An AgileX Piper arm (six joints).
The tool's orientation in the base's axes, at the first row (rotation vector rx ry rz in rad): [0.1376 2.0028 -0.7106]
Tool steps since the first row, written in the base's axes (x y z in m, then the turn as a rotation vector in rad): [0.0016 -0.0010 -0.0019 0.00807 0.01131 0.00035]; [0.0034 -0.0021 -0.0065 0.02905 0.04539 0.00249]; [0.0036 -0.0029 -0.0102 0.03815 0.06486 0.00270]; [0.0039 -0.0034 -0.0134 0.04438 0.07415 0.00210]
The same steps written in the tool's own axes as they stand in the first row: [0.0009 0.0006 0.0024 -0.00667 0.01220 -0.00001]; [0.0040 0.0023 0.0061 -0.02590 0.04723 -0.00297]; [0.0071 0.0033 0.0080 -0.03454 0.06659 -0.00651]; [0.0097 0.0044 0.0096 -0.03907 0.07683 -0.00650]
